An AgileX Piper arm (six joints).
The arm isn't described. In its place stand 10 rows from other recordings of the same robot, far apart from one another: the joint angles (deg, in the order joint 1, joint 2, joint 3, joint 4, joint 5, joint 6), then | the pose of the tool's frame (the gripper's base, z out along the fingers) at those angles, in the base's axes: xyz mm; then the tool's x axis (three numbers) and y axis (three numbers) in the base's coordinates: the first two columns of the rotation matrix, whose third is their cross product.
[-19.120 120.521 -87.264 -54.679 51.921 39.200] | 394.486 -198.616 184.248 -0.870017 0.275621 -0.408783 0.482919 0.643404 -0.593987
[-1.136 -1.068 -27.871 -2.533 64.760 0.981] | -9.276 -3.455 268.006 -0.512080 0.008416 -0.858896 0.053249 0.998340 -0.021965
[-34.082 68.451 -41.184 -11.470 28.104 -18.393] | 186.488 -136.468 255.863 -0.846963 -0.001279 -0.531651 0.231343 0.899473 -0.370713
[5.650 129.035 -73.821 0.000 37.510 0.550] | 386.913 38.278 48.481 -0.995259 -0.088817 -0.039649 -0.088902 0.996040 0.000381
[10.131 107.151 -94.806 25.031 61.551 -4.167] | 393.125 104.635 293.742 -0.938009 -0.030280 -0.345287 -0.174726 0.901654 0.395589
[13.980 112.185 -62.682 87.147 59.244 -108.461] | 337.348 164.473 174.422 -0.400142 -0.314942 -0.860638 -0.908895 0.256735 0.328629
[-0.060 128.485 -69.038 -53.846 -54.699 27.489] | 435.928 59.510 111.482 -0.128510 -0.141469 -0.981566 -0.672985 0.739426 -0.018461
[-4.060 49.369 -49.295 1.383 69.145 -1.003] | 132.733 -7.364 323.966 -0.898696 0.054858 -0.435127 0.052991 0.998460 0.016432
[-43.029 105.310 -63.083 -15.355 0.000 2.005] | 290.369 -271.048 195.920 -0.587885 0.232904 -0.774692 0.561808 0.806581 -0.183843
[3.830 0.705 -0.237 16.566 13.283 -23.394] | 55.674 9.702 193.816 -0.124973 -0.134538 -0.982996 -0.148296 0.982167 -0.115571
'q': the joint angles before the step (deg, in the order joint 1, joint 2, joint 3, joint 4, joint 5, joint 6). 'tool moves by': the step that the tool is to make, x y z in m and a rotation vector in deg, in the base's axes. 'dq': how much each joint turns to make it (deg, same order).
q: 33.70 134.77 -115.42 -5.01 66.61 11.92
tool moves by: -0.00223 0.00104 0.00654 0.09 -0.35 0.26
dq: 0.27 -0.78 0.00 -0.11 0.44 0.00
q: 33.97 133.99 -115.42 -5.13 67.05 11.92
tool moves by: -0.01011 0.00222 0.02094 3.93 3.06 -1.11
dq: 0.00 -2.53 -0.14 5.13 3.01 -0.11
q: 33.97 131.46 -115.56 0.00 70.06 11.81
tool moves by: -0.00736 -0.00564 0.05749 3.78 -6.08 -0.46
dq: 0.00 -6.26 -1.17 -0.38 0.27 0.52
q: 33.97 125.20 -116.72 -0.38 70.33 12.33
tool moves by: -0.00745 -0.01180 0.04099 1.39 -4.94 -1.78
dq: -0.31 -4.87 -0.32 -2.10 0.35 1.58
